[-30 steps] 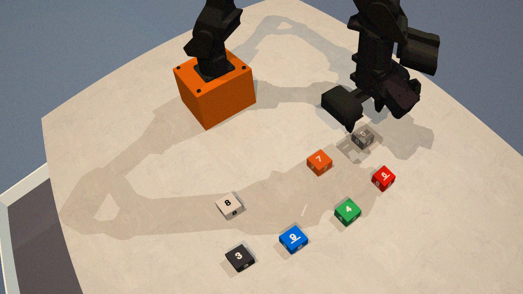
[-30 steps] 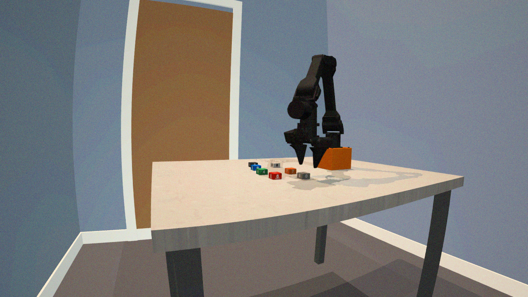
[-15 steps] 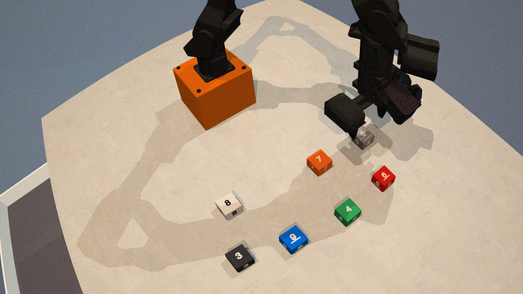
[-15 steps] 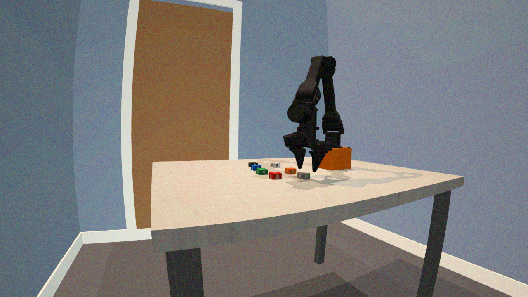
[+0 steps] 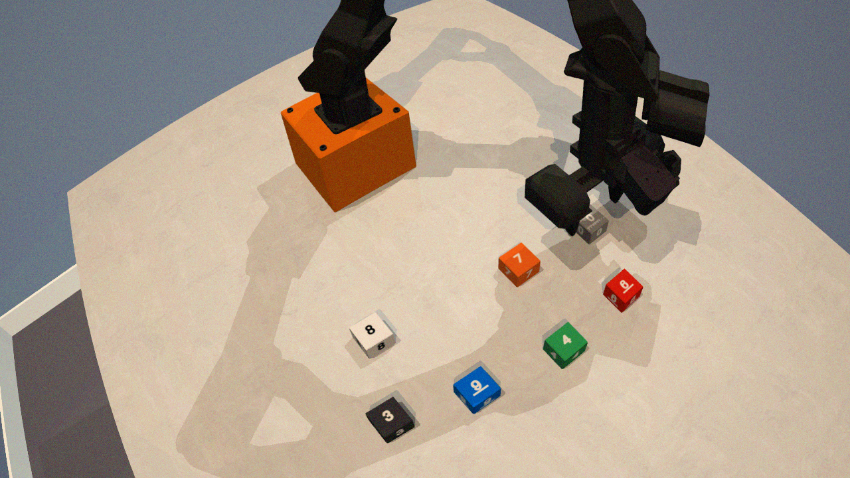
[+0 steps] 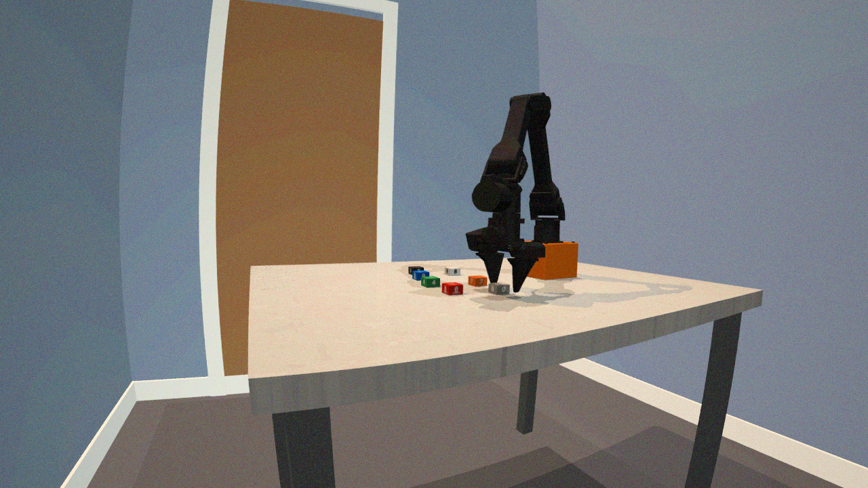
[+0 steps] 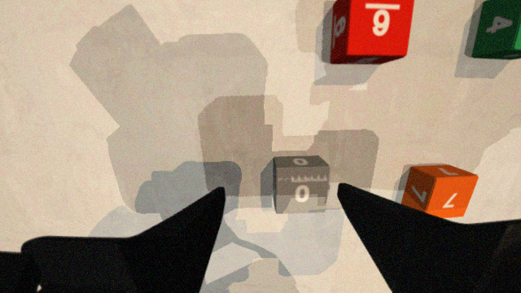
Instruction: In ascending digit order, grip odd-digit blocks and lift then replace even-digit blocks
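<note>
Now: the grey block 10 mm ahead of my gripper tip and 10 mm to the right of it. From my gripper tip the other things lie so: green block (110 mm ahead, 140 mm to the right); red block (100 mm ahead, 40 mm to the right); orange 7 block (110 mm to the right).
</note>
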